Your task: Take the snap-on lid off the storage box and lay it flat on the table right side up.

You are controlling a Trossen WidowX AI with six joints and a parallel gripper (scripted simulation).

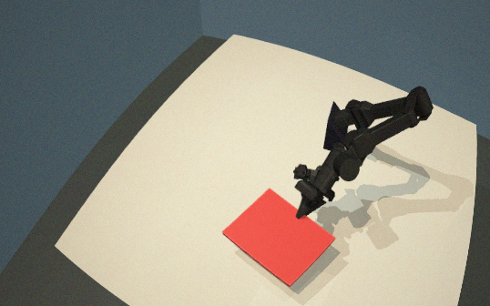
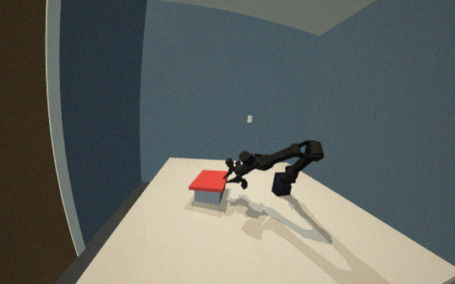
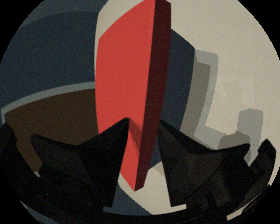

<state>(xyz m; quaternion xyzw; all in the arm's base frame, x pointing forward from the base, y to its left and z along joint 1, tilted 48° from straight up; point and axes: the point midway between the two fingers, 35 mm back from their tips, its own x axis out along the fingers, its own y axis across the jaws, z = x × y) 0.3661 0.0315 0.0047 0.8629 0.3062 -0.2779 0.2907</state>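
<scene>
The red lid is 7 cm ahead of my gripper tip and 2 cm to the right of it. Also, from my gripper tip: storage box 7 cm ahead, 5 cm below, 2 cm to the right.
</scene>
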